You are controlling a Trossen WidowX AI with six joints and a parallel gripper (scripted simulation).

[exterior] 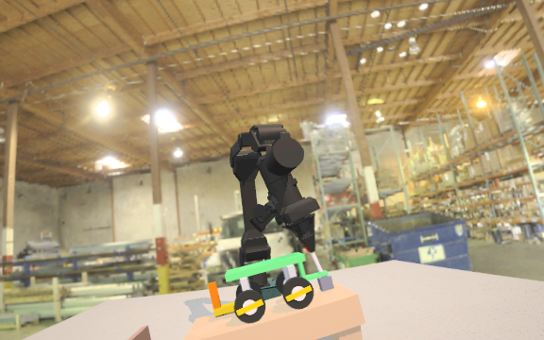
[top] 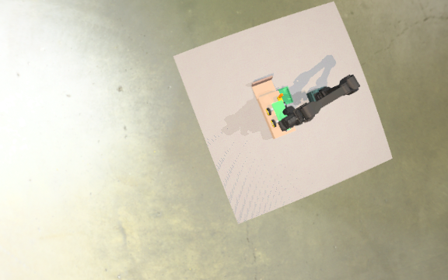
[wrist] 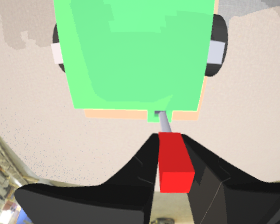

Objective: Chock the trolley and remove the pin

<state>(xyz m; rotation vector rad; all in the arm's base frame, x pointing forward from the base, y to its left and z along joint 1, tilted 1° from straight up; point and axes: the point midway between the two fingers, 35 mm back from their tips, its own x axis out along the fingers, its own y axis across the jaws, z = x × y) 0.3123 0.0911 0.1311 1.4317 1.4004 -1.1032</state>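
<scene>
My gripper tip is now 11 cm past the green tray, 20 cm to the left of it and 17 cm above it. From my gripper tip the other things lie so: peach ramp (2 cm ahead, 10 cm to the right, 12 cm below); stop pin (right at my gripper tip).
</scene>
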